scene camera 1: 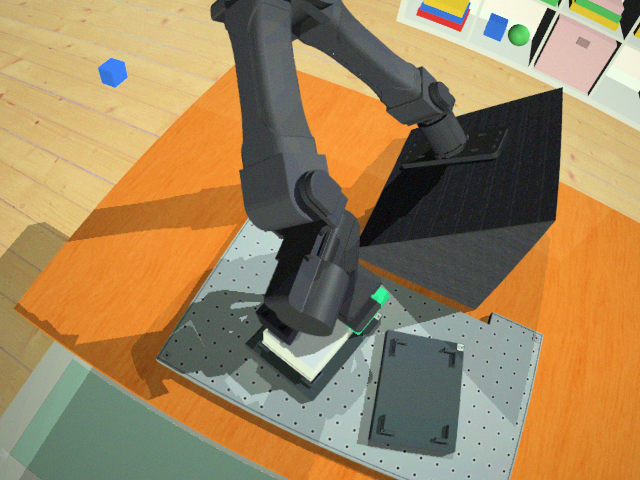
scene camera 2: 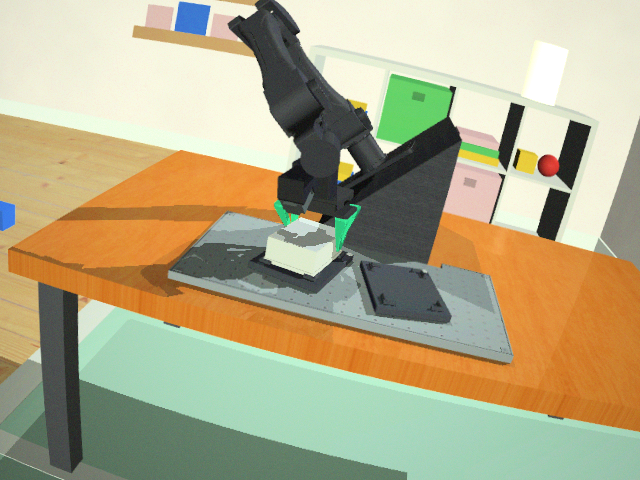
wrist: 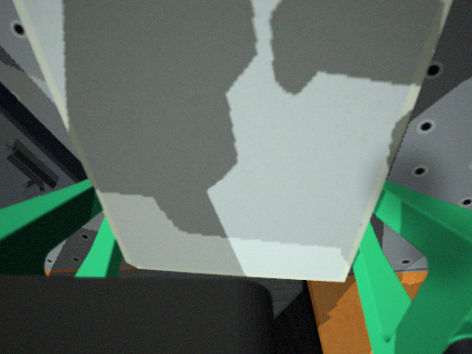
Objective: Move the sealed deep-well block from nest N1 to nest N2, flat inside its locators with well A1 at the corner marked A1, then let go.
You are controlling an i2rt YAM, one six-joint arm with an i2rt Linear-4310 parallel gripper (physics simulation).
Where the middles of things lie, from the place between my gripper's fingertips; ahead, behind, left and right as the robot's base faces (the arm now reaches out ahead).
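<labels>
White deep-well block (scene camera 2: 304, 246): my hand is 10 mm below it, 10 mm to the left of it and 40 mm short of it.
</labels>
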